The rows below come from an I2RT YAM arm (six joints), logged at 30 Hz.
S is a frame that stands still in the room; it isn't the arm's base.
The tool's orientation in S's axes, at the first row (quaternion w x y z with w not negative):
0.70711, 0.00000, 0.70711, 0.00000
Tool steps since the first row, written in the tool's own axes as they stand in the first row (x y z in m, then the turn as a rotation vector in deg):
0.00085, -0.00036, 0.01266, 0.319, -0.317, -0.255
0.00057, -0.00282, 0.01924, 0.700, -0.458, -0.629
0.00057, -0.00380, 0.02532, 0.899, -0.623, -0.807
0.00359, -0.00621, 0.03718, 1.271, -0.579, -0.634
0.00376, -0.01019, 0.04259, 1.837, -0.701, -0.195
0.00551, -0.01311, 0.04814, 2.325, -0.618, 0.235
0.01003, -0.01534, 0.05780, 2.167, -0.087, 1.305
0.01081, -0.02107, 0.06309, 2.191, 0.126, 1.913
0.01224, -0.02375, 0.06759, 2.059, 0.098, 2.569
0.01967, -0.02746, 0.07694, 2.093, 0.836, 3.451
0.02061, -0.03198, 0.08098, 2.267, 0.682, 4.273
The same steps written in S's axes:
0.01266, -0.00036, -0.00085, -0.255, -0.317, -0.319
0.01924, -0.00282, -0.00057, -0.629, -0.458, -0.700
0.02532, -0.00380, -0.00057, -0.807, -0.623, -0.899
0.03718, -0.00621, -0.00359, -0.634, -0.579, -1.271
0.04259, -0.01019, -0.00376, -0.195, -0.701, -1.837
0.04814, -0.01311, -0.00551, 0.235, -0.618, -2.325
0.05780, -0.01534, -0.01003, 1.305, -0.087, -2.167
0.06309, -0.02107, -0.01081, 1.913, 0.126, -2.191
0.06759, -0.02375, -0.01224, 2.569, 0.098, -2.059
0.07694, -0.02746, -0.01967, 3.451, 0.836, -2.093
0.08098, -0.03198, -0.02061, 4.273, 0.682, -2.267

